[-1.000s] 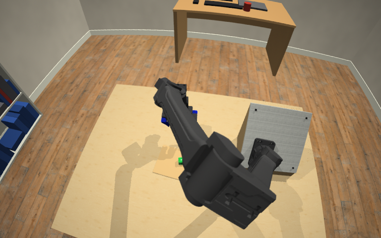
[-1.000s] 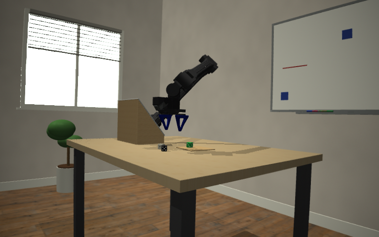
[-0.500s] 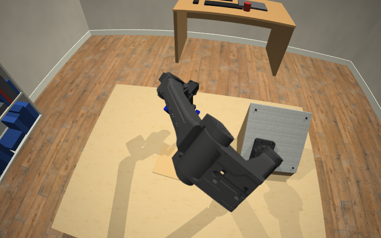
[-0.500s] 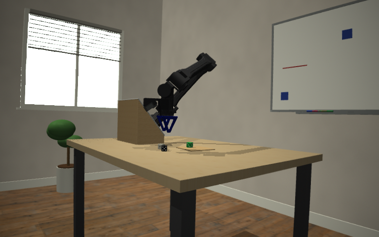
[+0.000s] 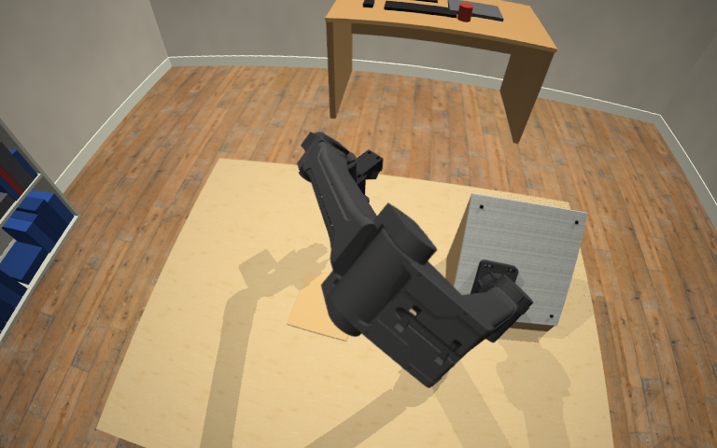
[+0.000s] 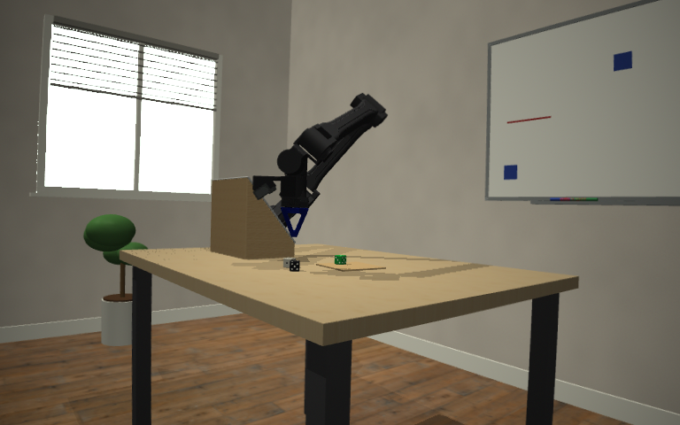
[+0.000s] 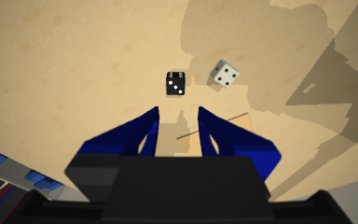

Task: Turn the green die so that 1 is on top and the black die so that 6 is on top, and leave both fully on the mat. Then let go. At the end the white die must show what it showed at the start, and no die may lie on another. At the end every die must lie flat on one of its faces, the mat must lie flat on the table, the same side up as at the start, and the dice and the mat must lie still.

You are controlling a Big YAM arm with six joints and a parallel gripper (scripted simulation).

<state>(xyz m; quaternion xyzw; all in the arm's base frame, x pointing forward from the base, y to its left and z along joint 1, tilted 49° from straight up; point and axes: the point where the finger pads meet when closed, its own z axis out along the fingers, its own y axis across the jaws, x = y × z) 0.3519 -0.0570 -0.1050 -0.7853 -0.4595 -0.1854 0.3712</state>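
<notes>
Now: hand 80 mm above the black die and 10 mm short of it. Also, from my hand: tan mat (180 mm to the left, 90 mm below); then white die (80 mm below, 60 mm behind, 20 mm to the left); then green die (170 mm to the left, 80 mm below, 30 mm behind).
</notes>
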